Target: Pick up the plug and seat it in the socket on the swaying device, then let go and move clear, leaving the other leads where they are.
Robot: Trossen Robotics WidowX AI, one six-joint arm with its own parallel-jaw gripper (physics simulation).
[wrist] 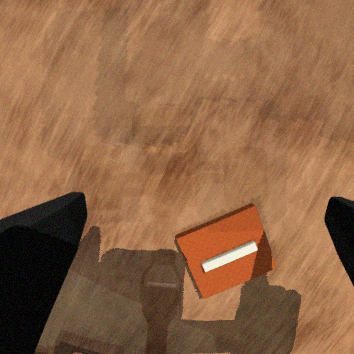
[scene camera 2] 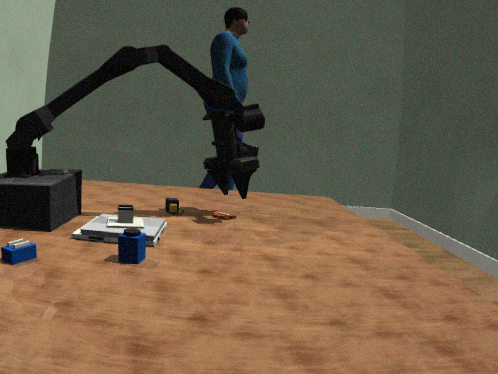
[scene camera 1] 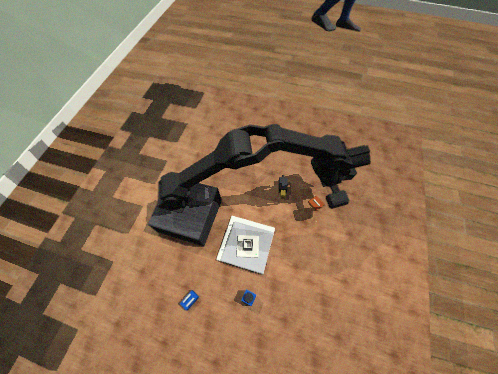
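Note:
A flat orange plug-like block point(scene camera 1: 316, 202) point(scene camera 2: 224, 215) point(wrist: 220, 245) with one white bar on top lies on the brown surface. My gripper point(scene camera 1: 334, 187) point(scene camera 2: 234, 195) point(wrist: 209, 207) is open and empty, pointing down above the orange block. In the wrist view the block shows between the two fingertips, nearer the right one. The device point(scene camera 1: 267, 235) point(scene camera 2: 85, 231) is a grey and white slab near the arm's base, with a pale plate on it. A hollow, square, grey socket point(scene camera 1: 244, 245) point(scene camera 2: 125, 215) stands upright on that plate, its opening facing up.
A black block with a yellow end point(scene camera 1: 283, 186) point(scene camera 2: 172, 205) stands behind the device. A blue block with two white bars point(scene camera 1: 189, 300) point(scene camera 2: 19, 252) and a blue block with a round black top point(scene camera 1: 248, 298) point(scene camera 2: 132, 248) are in front. A person point(scene camera 2: 231, 65) stands beyond the surface.

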